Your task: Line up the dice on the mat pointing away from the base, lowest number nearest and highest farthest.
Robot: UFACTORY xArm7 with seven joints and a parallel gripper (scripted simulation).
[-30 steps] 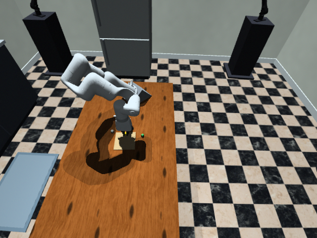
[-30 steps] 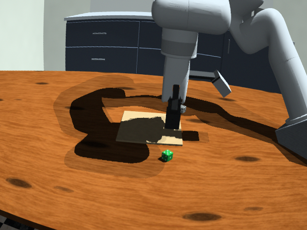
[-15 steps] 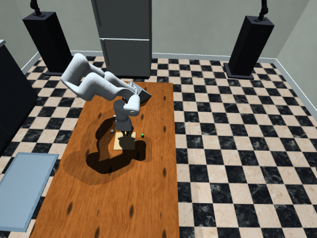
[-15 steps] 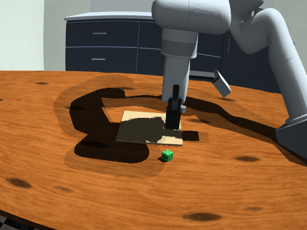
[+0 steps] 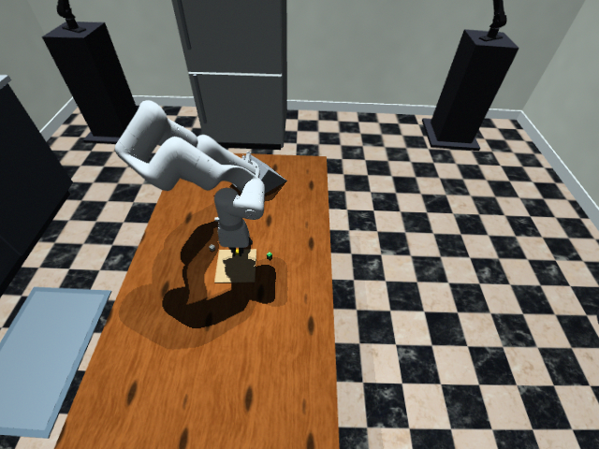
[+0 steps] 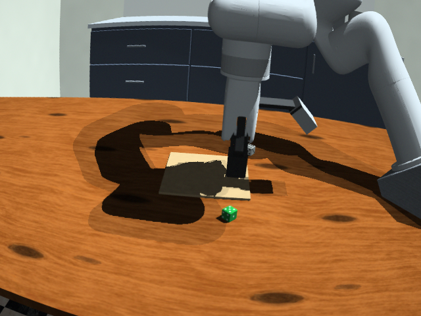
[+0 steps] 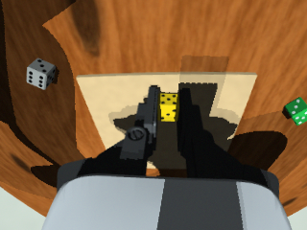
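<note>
The yellow die lies 10 mm below my hand. Round my hand: white die (100 mm to the right, 20 mm below, 20 mm behind); then tan mat (50 mm ahead, 30 mm below); then green die (120 mm to the left, 20 mm below).
</note>
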